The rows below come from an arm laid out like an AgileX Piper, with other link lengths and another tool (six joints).
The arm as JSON. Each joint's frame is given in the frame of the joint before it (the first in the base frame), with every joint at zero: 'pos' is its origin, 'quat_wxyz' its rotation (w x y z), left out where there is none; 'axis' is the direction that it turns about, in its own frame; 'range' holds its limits. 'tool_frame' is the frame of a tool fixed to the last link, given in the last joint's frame.
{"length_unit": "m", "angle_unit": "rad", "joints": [
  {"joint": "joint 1", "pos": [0.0, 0.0, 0.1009], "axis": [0.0, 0.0, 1.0], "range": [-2.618, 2.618]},
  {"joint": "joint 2", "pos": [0.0, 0.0, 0.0], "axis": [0.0, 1.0, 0.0], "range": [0.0, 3.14]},
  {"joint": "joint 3", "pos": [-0.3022, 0.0, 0.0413], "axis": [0.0, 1.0, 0.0], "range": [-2.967, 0.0]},
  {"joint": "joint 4", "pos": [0.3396, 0.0, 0.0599], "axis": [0.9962, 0.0, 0.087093], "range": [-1.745, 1.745]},
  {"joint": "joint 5", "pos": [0.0, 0.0, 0.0], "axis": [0.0, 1.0, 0.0], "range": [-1.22, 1.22]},
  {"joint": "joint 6", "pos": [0.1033, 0.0, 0.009], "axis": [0.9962, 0.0, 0.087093], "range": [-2.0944, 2.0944]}
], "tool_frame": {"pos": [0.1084, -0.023, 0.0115], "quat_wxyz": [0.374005, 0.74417, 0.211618, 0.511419]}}
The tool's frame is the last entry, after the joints.
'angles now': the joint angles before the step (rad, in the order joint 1, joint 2, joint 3, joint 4, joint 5, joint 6). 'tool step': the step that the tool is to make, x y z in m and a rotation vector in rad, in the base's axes. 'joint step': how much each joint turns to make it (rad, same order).
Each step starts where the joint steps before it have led.
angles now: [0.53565 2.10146 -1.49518 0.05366 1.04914 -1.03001]
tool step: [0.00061 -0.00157 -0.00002 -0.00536 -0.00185 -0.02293]
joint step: [0.00001 0.00002 -0.00001 -0.00649 0.00000 0.02618]
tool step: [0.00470 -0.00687 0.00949 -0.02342 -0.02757 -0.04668]
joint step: [-0.00001 -0.01755 -0.00068 -0.04000 0.00491 0.06633]
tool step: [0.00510 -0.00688 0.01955 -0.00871 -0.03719 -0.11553]
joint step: [0.00001 -0.03399 -0.00476 -0.03416 0.01232 0.13130]
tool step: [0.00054 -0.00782 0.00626 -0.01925 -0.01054 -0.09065]
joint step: [0.00000 -0.01113 -0.00079 -0.02875 0.01645 0.10285]
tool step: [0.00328 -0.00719 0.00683 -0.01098 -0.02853 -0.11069]
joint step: [-0.00001 -0.01135 -0.00003 -0.03275 0.00040 0.12511]
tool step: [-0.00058 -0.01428 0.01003 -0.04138 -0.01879 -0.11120]
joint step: [0.00001 -0.01672 -0.00026 -0.05393 0.03565 0.13077]
